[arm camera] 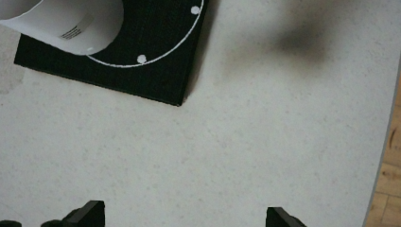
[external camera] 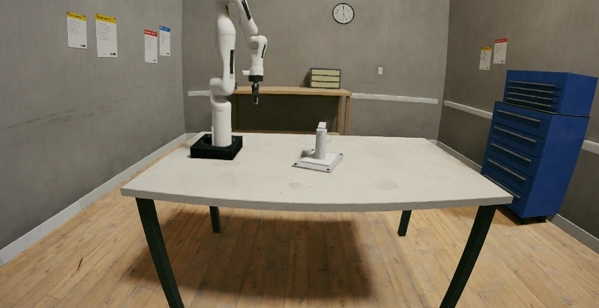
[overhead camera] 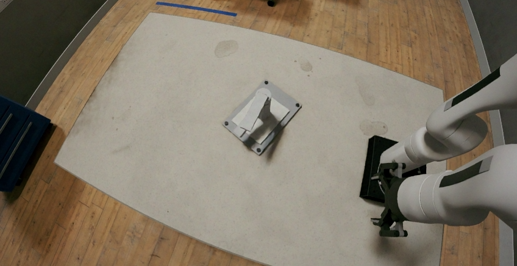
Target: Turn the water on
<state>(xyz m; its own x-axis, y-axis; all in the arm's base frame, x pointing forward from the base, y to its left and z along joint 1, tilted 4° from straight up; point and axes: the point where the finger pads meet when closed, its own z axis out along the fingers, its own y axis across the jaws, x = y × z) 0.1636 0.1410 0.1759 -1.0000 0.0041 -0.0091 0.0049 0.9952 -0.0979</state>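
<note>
My hand is 30 cm short of the tap lever, 22 cm to the left of it and 8 cm above it. Round my hand: tap 29 cm ahead, 25 cm to the right, 14 cm below.
</note>
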